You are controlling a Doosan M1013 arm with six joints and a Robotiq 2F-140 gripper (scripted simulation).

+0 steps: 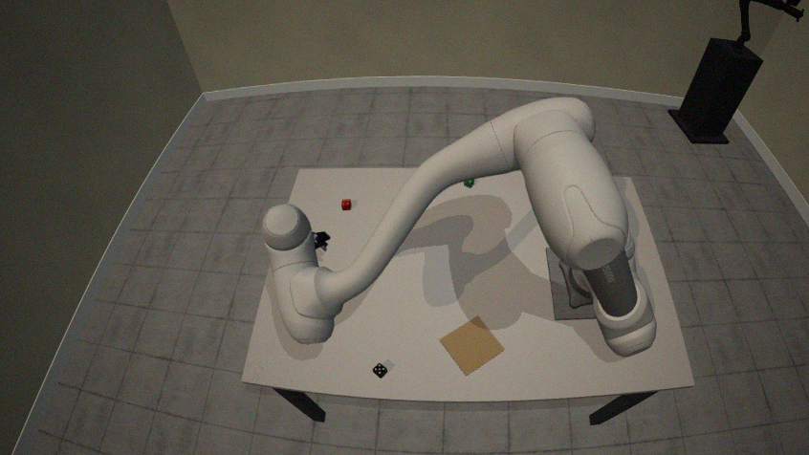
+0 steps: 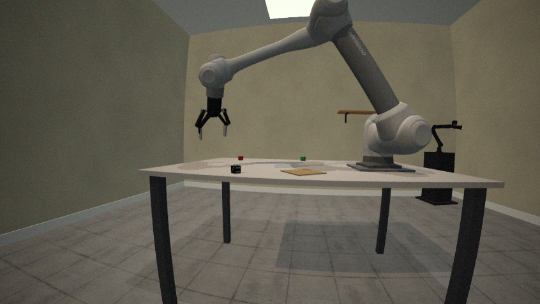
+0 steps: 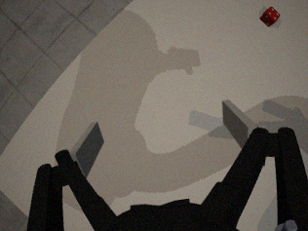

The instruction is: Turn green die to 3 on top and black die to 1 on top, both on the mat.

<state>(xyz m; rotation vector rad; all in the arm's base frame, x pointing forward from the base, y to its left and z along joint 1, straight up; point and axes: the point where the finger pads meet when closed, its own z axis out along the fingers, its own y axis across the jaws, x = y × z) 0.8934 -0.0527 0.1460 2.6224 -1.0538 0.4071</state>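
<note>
The green die is 55 cm behind my hand, 42 cm to the right of it and 14 cm below it. From my hand the other things lie so: red die 35 cm to the right, 14 cm below, 9 cm behind; then black die 28 cm to the left, 20 cm behind, 14 cm below; then tan mat 47 cm behind, 22 cm to the left, 16 cm below.
</note>
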